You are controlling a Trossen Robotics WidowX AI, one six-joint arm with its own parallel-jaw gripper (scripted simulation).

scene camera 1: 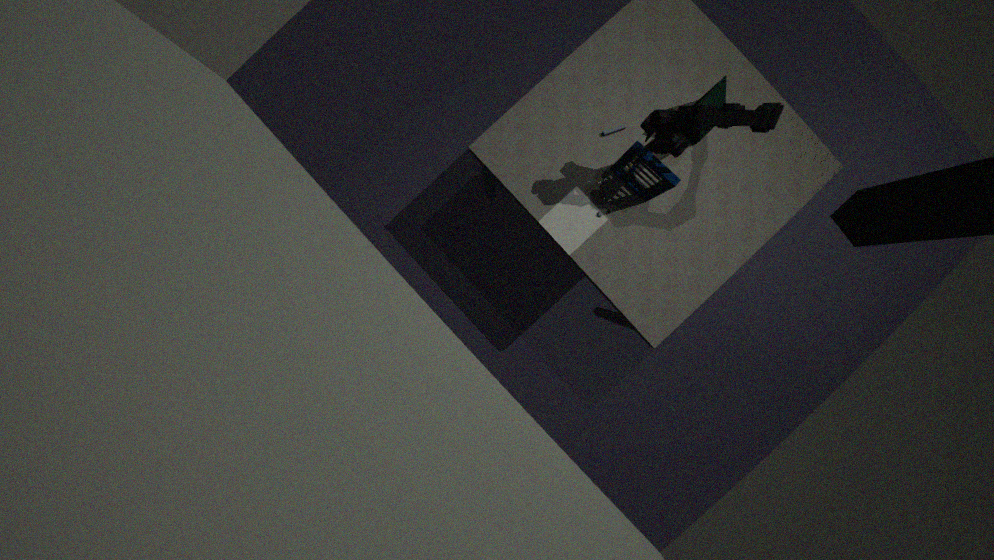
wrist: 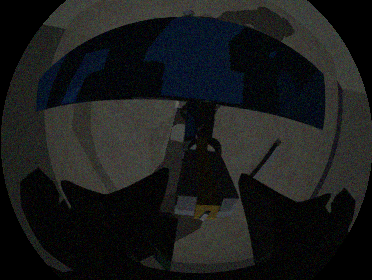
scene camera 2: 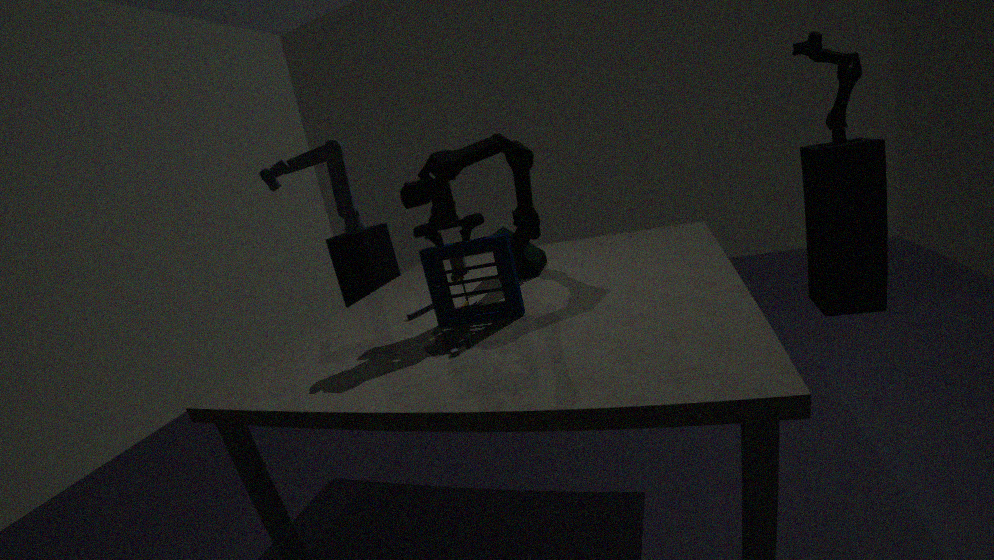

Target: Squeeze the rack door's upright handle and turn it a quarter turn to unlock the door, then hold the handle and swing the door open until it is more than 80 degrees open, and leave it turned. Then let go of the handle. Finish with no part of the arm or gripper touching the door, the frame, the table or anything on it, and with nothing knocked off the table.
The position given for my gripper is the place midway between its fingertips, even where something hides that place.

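Nothing is in the grasp of my gripper (scene camera 2: 455,256), and it is open; I see it in scene camera 1 (scene camera 1: 651,146) too, and again in the wrist view (wrist: 205,176). There is also a blue rack (scene camera 2: 428,256), and besides that view the rack is visible in scene camera 1 (scene camera 1: 649,159) as well as in the wrist view (wrist: 195,58).
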